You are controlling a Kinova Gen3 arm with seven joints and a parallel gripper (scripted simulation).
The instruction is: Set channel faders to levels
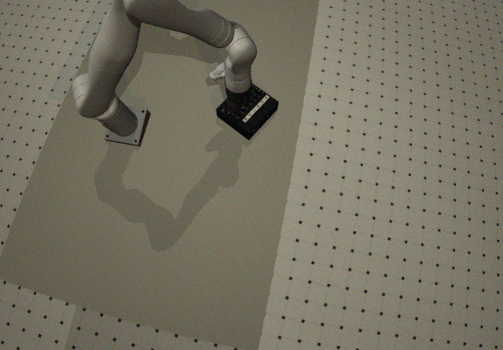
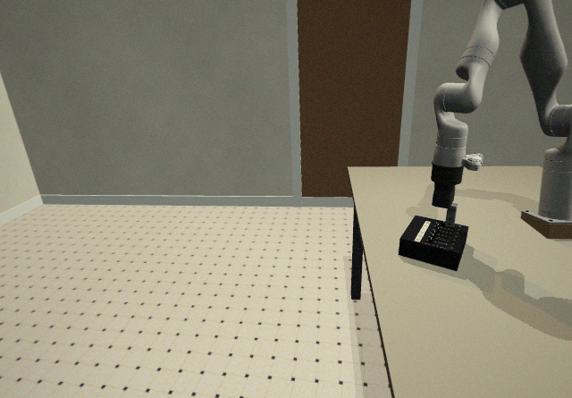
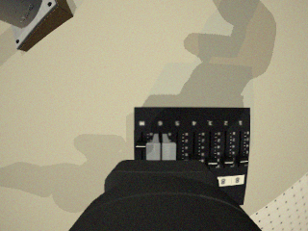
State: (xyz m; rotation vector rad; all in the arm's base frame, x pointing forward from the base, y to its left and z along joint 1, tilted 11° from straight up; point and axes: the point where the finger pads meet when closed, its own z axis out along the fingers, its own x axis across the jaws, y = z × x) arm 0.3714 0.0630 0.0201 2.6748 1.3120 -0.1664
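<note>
Now: the master fader cap 1 cm behind my hand, 2 cm to the right of it and 1 cm below it.
</note>
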